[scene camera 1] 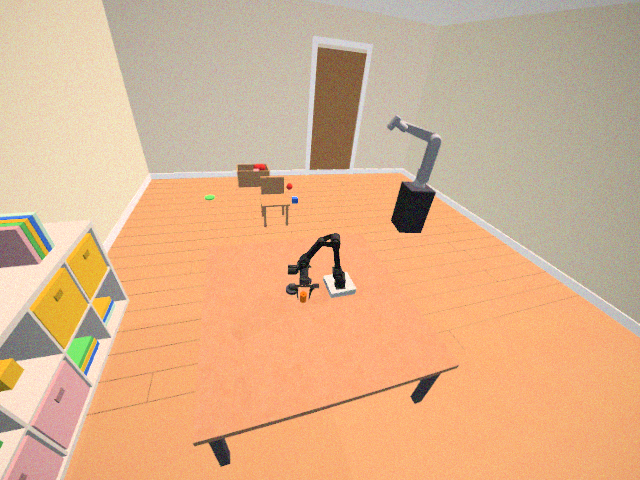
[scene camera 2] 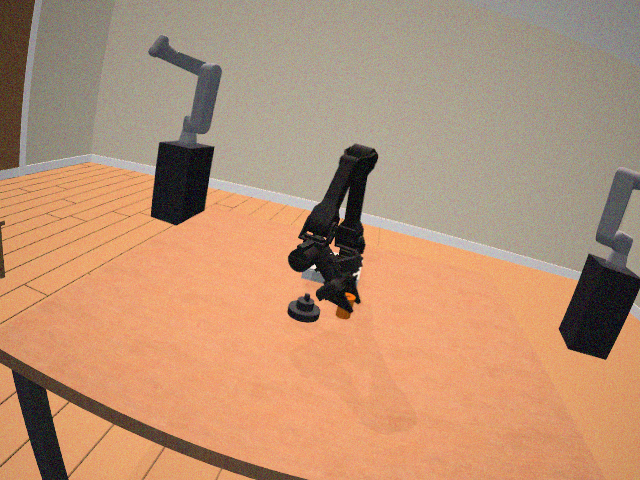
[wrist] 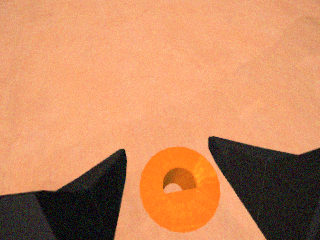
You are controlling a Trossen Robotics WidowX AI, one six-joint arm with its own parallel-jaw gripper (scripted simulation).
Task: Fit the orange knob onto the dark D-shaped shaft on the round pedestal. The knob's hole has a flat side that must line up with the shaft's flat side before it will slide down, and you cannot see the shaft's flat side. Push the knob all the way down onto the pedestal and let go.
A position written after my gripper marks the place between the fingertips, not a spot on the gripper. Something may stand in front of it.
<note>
My gripper [scene camera 2: 355,307] is open and holds nothing. Further things: an orange knob [wrist: 197,203].
My gripper shows as well in the wrist view [wrist: 167,148].
</note>
